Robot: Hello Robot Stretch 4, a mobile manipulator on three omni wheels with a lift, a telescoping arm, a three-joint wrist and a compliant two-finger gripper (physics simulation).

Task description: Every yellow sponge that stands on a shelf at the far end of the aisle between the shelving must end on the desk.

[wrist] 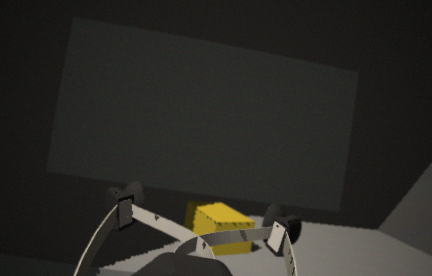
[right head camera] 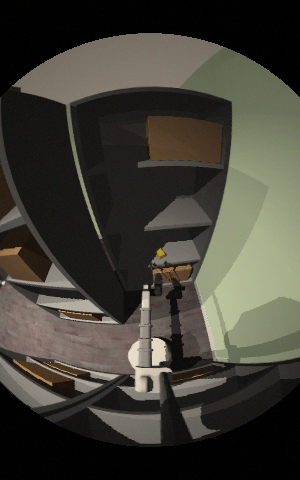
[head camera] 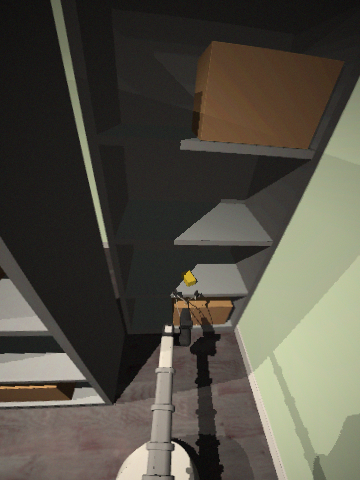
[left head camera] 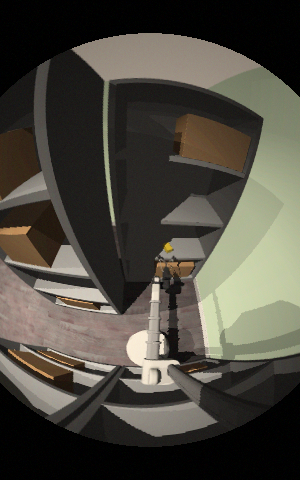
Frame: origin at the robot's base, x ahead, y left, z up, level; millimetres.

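Where they show: gripper, fingertip midpoint: [wrist: 203, 208] [right head camera: 157, 261] [head camera: 185, 290] [left head camera: 165, 254].
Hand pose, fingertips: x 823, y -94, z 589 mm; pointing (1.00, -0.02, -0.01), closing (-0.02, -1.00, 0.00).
After its pixels a point has its place.
A yellow sponge [head camera: 189, 278] {x 953, y -124, z 551 mm} [left head camera: 168, 247] {x 949, y -131, z 551 mm} [right head camera: 160, 253] {x 945, y -127, z 551 mm} [wrist: 225, 214] {x 958, y -128, z 551 mm} stands on a low shelf [head camera: 220, 281] {x 981, y -357, z 506 mm} [left head camera: 192, 247] {x 1015, y -414, z 506 mm} [right head camera: 182, 250] {x 1012, y -368, z 506 mm} [wrist: 345, 252] {x 997, y -338, z 506 mm} of the far unit, near the edge of the shelf's lit part. My gripper [head camera: 186, 296] {x 823, y -94, z 589 mm} [left head camera: 167, 259] {x 823, y -94, z 589 mm} [right head camera: 159, 264] {x 823, y -94, z 589 mm} [wrist: 203, 208] {x 823, y -94, z 589 mm} is open at the shelf's front edge, with its fingers spread wide. In the wrist view the sponge shows beyond the fingers, between the two tips and nearer the right one; a finger strap covers part of its lower front. The desk does not show in these views.
A large brown box [head camera: 270, 95] {x 888, y -296, z 1577 mm} [left head camera: 212, 145] {x 884, y -248, z 1530 mm} [right head camera: 185, 140] {x 887, y -277, z 1542 mm} stands on a high shelf, and a lower box [head camera: 220, 311] {x 898, y -398, z 251 mm} sits under the sponge's shelf. Another shelf board [head camera: 225, 225] {x 1019, y -298, z 963 mm} lies above the sponge. A dark shelving side panel is at left, a green wall [head camera: 320, 240] {x 701, y -607, z 1119 mm} at right.
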